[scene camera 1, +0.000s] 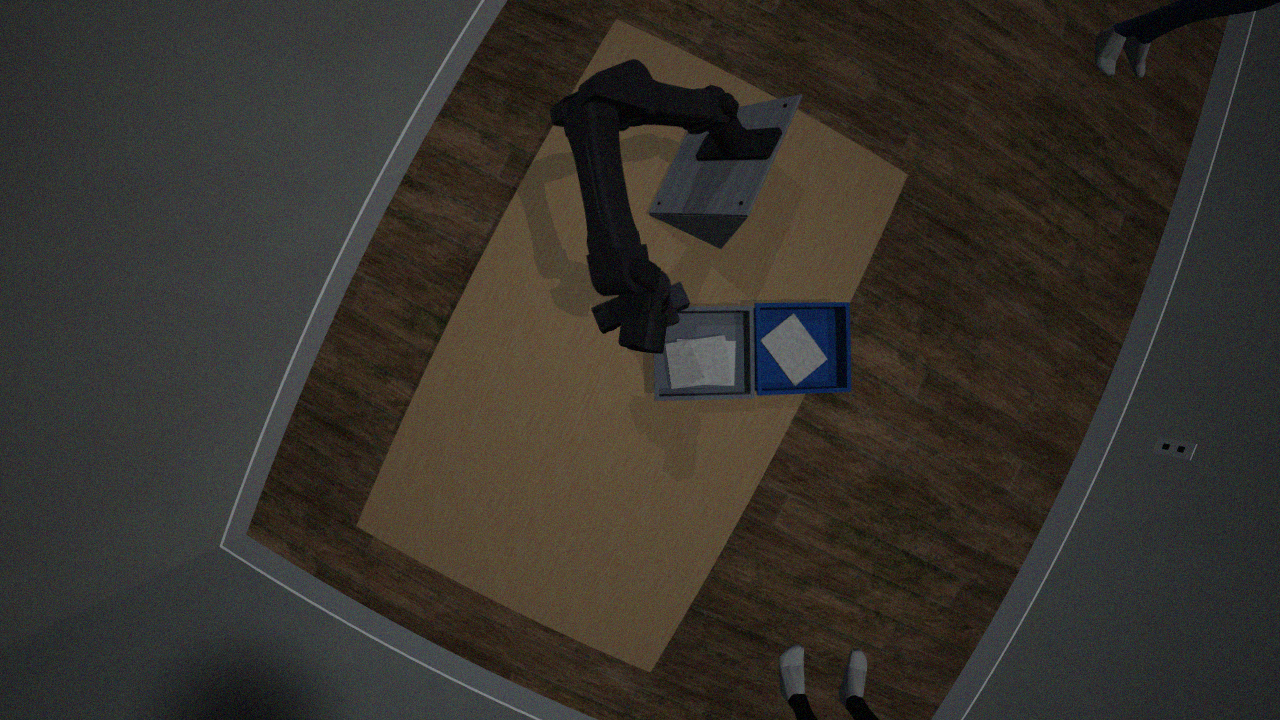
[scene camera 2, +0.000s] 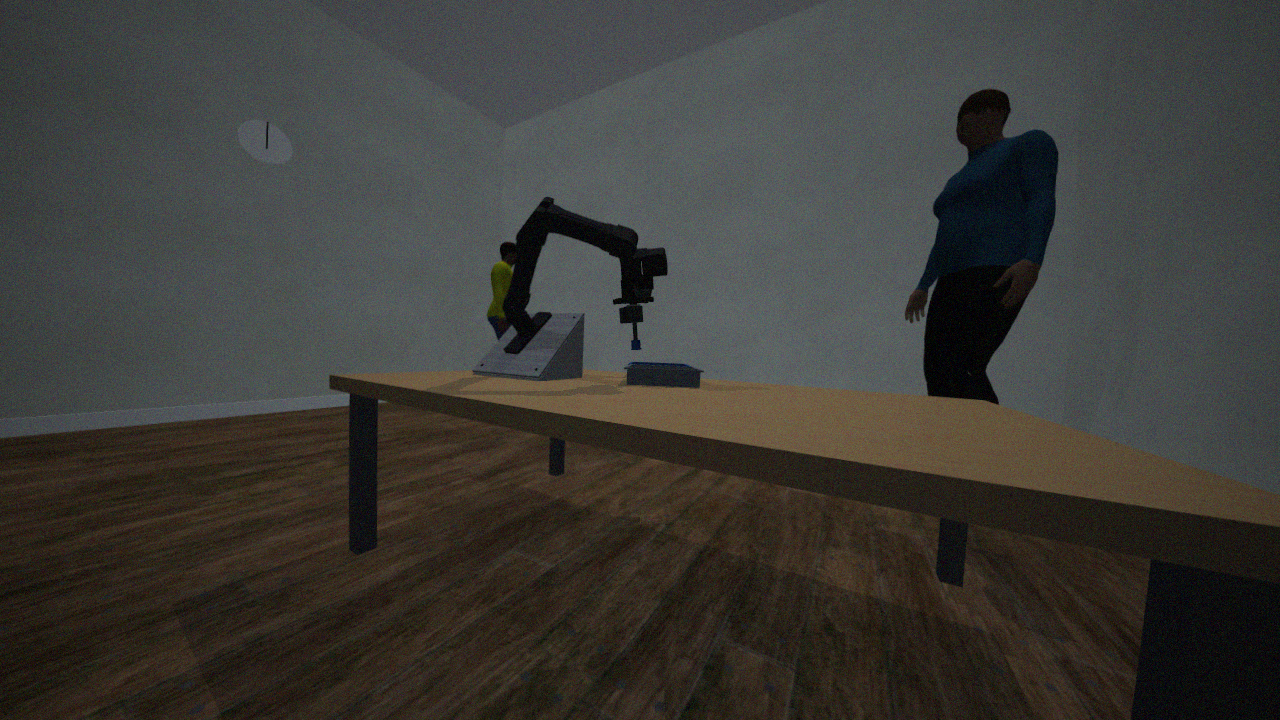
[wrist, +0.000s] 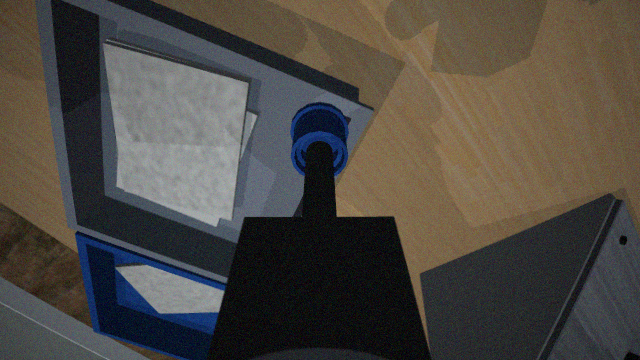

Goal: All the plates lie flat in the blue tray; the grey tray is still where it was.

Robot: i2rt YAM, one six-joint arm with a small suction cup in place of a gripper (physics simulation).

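Frame: origin at the arm's base, x ahead, y left, z up, level; metres.
Seen in the pictures: hand at its tool point: (scene camera 2: 636,349) (wrist: 319,129); arm's base at its link origin: (scene camera 1: 736,146) (scene camera 2: 529,333).
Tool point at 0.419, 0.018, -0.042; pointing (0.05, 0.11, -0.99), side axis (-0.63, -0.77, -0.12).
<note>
Offsets run from my tool point to a thing's top centre, as dx, dy, dz. Level surfaces: height alone.
My suction gripper (scene camera 2: 636,344) (wrist: 319,135) has a blue cup with nothing on it; in scene camera 2 it hangs above the trays, and in the wrist view it shows over one end of the grey tray, beside the plates. The grey tray {+0.010, +0.148, -0.052} (scene camera 1: 705,395) (scene camera 2: 663,377) (wrist: 60,150) holds several pale, speckled plates {+0.034, +0.150, -0.082} (scene camera 1: 702,361) (wrist: 177,130), overlapping in a pile. The blue tray {-0.119, +0.364, -0.052} (scene camera 1: 802,391) (wrist: 90,295) stands directly beside it. One pale plate {-0.113, +0.360, -0.094} (scene camera 1: 793,349) (wrist: 172,290) lies in it, turned at an angle. How many plates are in the pile is hidden by the overlap.
The arm's base sits on a sloped grey stand (scene camera 1: 716,183) (scene camera 2: 563,349) (wrist: 510,280) on the wooden table {dz -0.102} (scene camera 1: 554,483) (scene camera 2: 850,429). The blue tray reaches past the table's edge. A person in a blue top (scene camera 2: 993,210) stands behind the table, and another in yellow (scene camera 2: 500,286) stands behind the arm.
</note>
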